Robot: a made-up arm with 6 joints.
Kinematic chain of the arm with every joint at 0, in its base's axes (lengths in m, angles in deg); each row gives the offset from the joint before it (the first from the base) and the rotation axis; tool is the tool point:
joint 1: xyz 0 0 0.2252 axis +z
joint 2: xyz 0 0.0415 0 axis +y
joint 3: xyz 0 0 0.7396 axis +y
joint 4: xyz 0 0 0.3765 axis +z
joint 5: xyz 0 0 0 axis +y
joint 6: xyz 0 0 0.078 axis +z
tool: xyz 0 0 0
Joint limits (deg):
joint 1: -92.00..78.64
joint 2: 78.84..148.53
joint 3: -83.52..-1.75
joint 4: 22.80..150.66
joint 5: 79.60..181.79
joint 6: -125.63..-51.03
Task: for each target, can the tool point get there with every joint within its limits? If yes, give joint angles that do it. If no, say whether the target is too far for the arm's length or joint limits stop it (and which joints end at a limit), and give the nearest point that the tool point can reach.
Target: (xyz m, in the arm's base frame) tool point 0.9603 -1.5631 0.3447
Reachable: no: too far | nearest point 0.5948 -0.9682 0.2992 | short by 0.700 m
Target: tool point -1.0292 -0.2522 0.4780
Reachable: no: joint limits stop it (at a limit: joint 1, joint 2, joint 3, joint 5) | nearest point 0.0148 -0.7013 0.6658 | short by 1.152 m
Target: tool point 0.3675 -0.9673 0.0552
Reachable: yes | joints -74.51 107.44 -31.25 63.30 128.81 -115.63
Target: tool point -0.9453 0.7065 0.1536
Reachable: no: joint limits stop it (at a limit: joint 1, joint 3) | nearest point 0.0512 0.8395 0.1074 | short by 1.006 m
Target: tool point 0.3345 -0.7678 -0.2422
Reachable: yes | joints -72.94 138.81 -54.92 134.39 107.86 -108.02
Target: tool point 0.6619 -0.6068 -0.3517
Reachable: yes | joints -47.83 125.17 -14.65 46.32 132.27 -98.36
